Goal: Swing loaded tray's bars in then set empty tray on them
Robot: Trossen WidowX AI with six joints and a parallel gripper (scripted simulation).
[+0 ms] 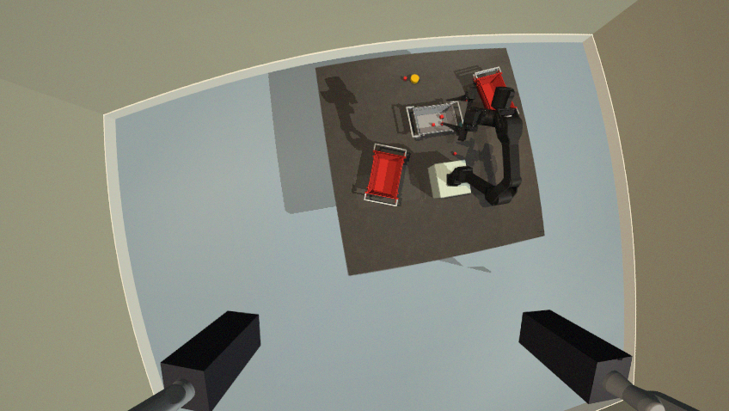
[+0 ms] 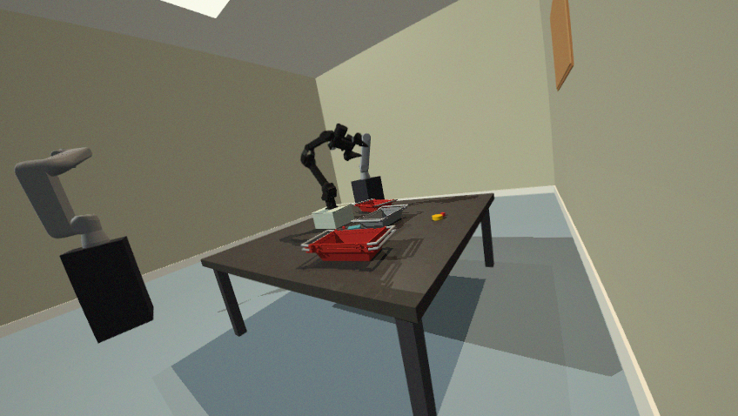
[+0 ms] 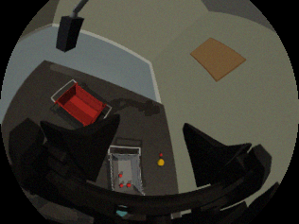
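Now: the teal cube 15 cm ahead of my gripper tip, 31 cm to the right of it and 39 cm below it. Also, from my gripper tip: yellow piece (42 cm ahead, 41 cm below); then red tray (19 cm behind, 18 cm to the left, 37 cm below).
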